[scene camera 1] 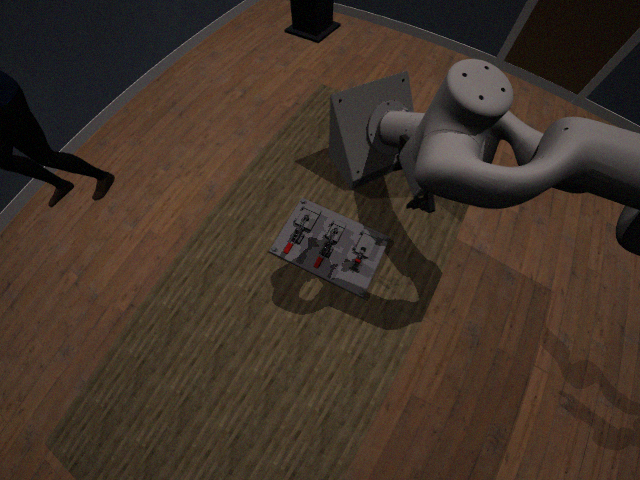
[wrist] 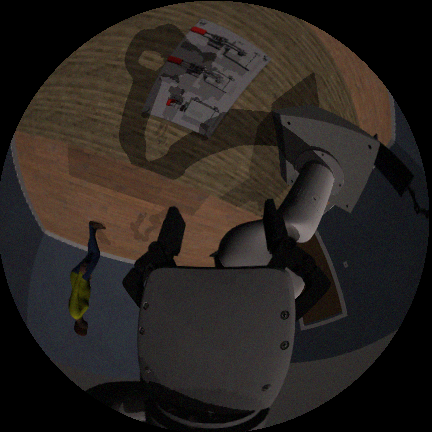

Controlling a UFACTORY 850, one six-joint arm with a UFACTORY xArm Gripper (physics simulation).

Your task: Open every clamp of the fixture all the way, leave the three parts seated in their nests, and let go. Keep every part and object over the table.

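Note:
The grey fixture plate (scene camera 1: 343, 283) (wrist: 159, 107) lies on an olive striped surface. Its left clamp in the scene view has a red handle (scene camera 1: 288, 248) (wrist: 198, 31) stretched out toward the near edge. The middle clamp's red handle (scene camera 1: 318, 261) (wrist: 174, 59) lies the same way. The right clamp's red handle (scene camera 1: 358, 259) (wrist: 171, 102) looks short, as if it stands up steeply. How far each clamp is open and how the three parts sit are too dark and small to tell. My gripper (scene camera 1: 421, 202) (wrist: 220, 211) is open and empty, away from the fixture; the arm partly hides it in the scene view.
The olive striped surface (scene camera 1: 222, 330) (wrist: 80, 95) carries the arm's shadow. A grey wedge-shaped mount (scene camera 1: 351, 124) (wrist: 357, 150) holds the arm's base behind the fixture. The arm (scene camera 1: 465, 170) reaches in from the right. A person in a yellow top (wrist: 80, 295) shows in the wrist view.

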